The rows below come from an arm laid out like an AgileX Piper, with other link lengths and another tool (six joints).
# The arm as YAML. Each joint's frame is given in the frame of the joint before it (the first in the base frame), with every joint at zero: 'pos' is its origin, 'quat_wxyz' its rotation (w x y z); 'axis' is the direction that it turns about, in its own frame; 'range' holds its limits. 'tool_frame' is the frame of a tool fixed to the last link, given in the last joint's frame.
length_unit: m
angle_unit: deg
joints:
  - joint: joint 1
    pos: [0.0, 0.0, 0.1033]
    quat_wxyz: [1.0, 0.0, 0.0, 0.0]
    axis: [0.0, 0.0, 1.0]
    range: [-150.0, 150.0]
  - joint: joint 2
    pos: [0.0, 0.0, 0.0]
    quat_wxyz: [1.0, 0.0, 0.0, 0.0]
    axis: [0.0, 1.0, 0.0]
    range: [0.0, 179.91]
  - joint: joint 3
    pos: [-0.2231, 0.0, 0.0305]
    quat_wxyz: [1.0, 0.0, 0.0, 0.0]
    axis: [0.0, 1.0, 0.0]
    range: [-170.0, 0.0]
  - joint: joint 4
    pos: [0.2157, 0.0, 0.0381]
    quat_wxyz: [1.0, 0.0, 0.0, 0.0]
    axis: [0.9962, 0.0, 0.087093]
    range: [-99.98, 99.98]
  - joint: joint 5
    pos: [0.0, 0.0, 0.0]
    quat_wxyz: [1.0, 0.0, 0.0, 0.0]
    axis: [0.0, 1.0, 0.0]
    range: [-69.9, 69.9]
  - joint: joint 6
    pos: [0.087, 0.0, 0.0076]
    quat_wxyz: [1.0, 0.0, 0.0, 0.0]
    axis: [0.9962, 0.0, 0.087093]
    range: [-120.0, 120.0]
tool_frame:
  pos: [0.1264, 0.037, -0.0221]
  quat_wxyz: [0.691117, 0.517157, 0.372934, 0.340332]
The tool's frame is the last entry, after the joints.
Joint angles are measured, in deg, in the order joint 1, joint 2, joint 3, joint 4, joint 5, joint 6. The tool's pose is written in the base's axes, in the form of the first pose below.
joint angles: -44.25, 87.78, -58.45, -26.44, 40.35, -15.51
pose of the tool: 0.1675, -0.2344, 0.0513, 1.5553, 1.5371, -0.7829
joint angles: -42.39, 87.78, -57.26, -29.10, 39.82, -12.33
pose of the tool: 0.1706, -0.2308, 0.0480, 1.5358, 1.5402, -0.7932
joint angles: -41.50, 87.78, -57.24, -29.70, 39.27, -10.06
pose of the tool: 0.1768, -0.2293, 0.0485, 1.5432, 1.5148, -0.7823
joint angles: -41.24, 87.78, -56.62, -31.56, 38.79, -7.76
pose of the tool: 0.1762, -0.2306, 0.0473, 1.5433, 1.4992, -0.7955
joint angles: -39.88, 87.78, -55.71, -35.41, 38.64, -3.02
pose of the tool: 0.1772, -0.2309, 0.0462, 1.5345, 1.4771, -0.8209
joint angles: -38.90, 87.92, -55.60, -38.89, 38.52, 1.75
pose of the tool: 0.1805, -0.2340, 0.0480, 1.5328, 1.4360, -0.8397
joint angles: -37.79, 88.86, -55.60, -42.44, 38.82, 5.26
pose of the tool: 0.1821, -0.2367, 0.0466, 1.5138, 1.4287, -0.8678
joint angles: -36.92, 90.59, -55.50, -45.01, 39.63, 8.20
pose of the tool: 0.1807, -0.2372, 0.0398, 1.5131, 1.4388, -0.9019
